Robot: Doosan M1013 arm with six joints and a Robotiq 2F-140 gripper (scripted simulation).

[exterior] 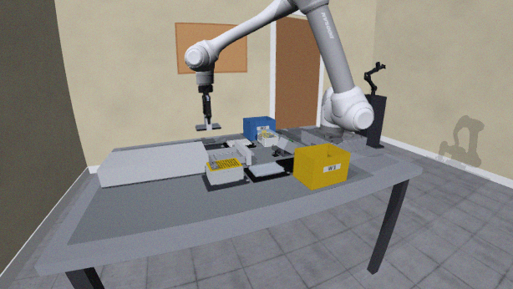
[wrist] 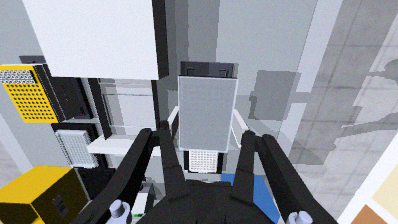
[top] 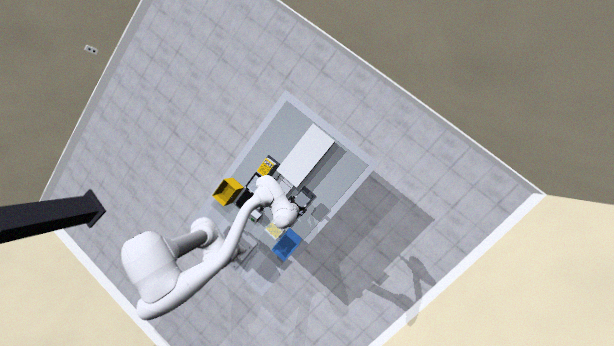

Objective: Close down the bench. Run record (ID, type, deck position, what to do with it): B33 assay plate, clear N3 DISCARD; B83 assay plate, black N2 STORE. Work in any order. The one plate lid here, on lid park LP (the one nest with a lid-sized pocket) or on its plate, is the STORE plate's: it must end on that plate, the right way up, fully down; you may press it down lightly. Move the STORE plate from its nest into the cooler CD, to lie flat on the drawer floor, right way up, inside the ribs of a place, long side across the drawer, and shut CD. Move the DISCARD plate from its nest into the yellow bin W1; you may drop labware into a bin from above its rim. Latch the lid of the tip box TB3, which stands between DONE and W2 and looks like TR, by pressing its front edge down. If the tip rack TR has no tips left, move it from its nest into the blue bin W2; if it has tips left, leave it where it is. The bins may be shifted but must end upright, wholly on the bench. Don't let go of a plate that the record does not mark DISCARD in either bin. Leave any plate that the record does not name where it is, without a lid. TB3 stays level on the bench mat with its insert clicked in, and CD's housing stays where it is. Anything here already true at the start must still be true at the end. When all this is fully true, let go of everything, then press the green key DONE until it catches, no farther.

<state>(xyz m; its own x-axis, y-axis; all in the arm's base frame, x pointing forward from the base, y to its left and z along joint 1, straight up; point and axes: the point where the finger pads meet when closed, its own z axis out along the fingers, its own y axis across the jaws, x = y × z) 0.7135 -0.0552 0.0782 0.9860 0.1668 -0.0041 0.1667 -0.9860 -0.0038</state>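
The drawer is 40 mm behind my hand, 190 mm to the left of it and 130 mm below it. Round my hand: see-through plate lid (10 mm below); cooler CD (90 mm ahead, 210 mm to the left, 120 mm below); black plate (20 mm below).
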